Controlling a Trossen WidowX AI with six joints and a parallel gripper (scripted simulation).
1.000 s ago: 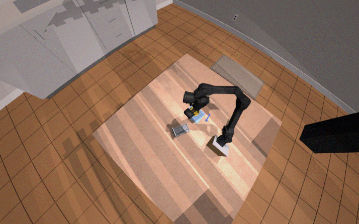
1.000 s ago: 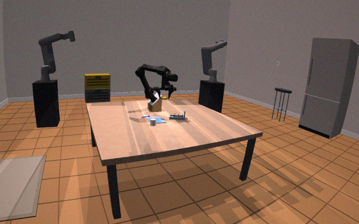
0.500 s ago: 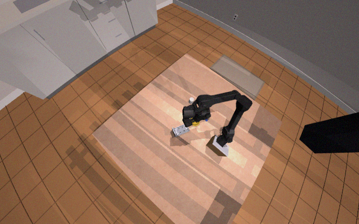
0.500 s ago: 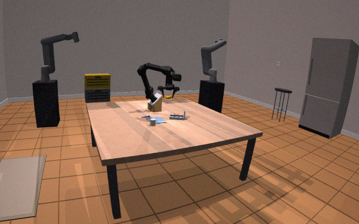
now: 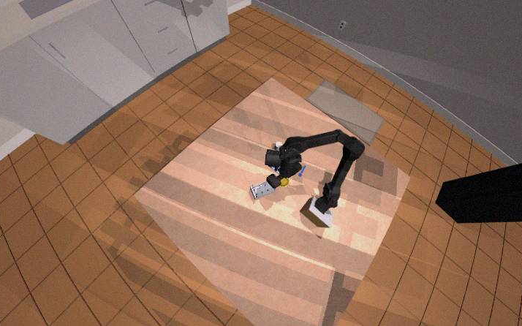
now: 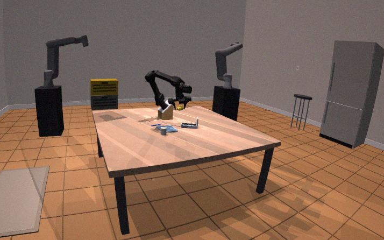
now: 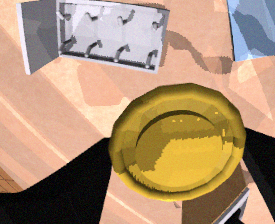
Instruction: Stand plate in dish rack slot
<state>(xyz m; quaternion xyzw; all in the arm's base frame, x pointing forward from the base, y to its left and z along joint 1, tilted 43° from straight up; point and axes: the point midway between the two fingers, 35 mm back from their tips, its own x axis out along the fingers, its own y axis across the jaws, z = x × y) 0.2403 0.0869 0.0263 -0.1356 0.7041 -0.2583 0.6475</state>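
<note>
My gripper tip is now 120 mm above the grey dish rack, 70 mm to the right of it and 50 mm short of it. Round my gripper tip: white cup: 200 mm to the right, 180 mm ahead, 120 mm below; blue utensil: 180 mm to the right, 140 mm below, 40 mm behind; yellow plate: 10 mm above.
</note>
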